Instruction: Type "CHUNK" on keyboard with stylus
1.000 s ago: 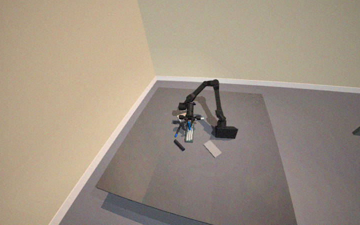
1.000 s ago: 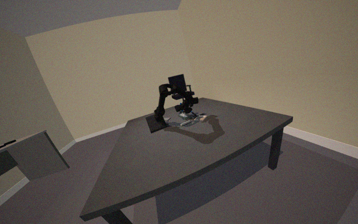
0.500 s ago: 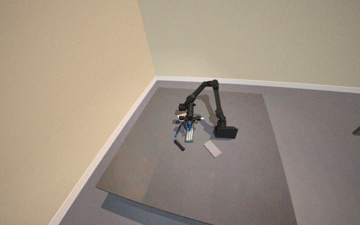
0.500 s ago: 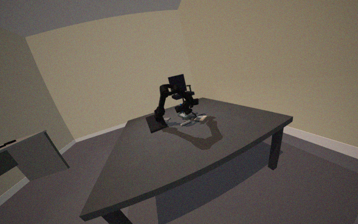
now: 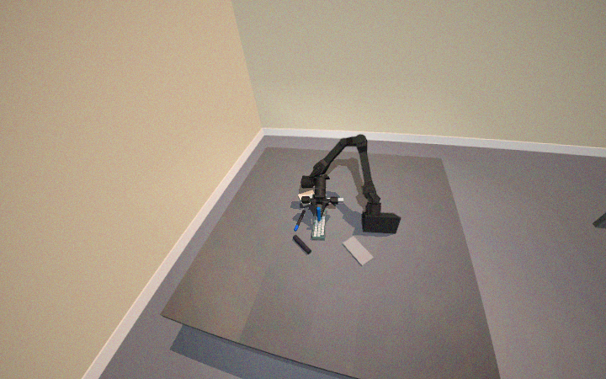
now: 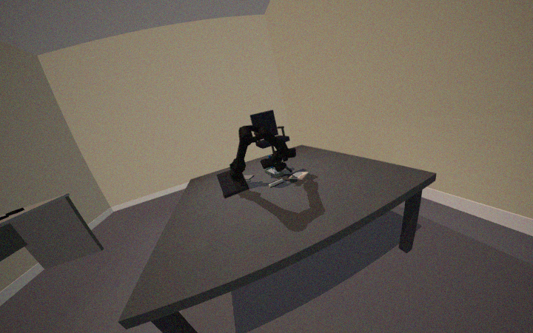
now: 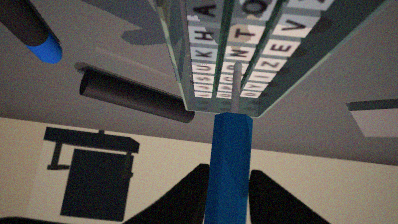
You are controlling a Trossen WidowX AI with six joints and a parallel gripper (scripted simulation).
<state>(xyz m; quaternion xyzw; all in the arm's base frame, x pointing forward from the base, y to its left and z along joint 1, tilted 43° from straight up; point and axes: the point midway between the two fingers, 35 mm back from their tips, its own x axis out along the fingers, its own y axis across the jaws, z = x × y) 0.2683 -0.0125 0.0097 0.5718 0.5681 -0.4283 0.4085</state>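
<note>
The blue pen lies 120 mm ahead of my gripper tip and 70 mm below it. Also, from my gripper tip: blue stylus 10 mm below; then black cylinder 130 mm to the left, 80 mm ahead, 60 mm below; then white cylinder 180 mm to the right, 80 mm behind, 70 mm below.
</note>
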